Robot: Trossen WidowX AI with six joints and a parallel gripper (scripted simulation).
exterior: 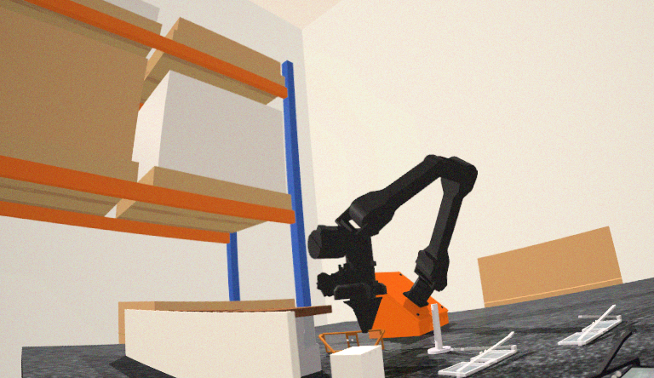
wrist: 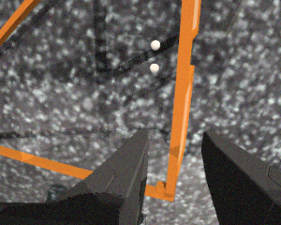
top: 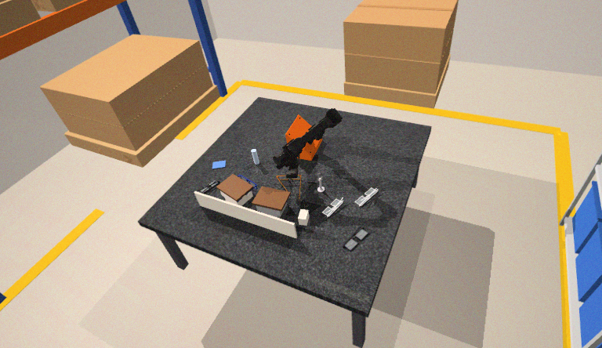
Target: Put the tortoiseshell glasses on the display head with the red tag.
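My gripper tip is now 16 cm to the right of the white peg stand, 3 cm short of it and 2 cm above it. The rest, counted from my gripper tip: display head: 25 cm to the right, 19 cm ahead, 2 cm above; then white cube: 26 cm ahead, 14 cm to the left, 2 cm below; then white panel: 33 cm ahead, 15 cm to the right, 1 cm above.
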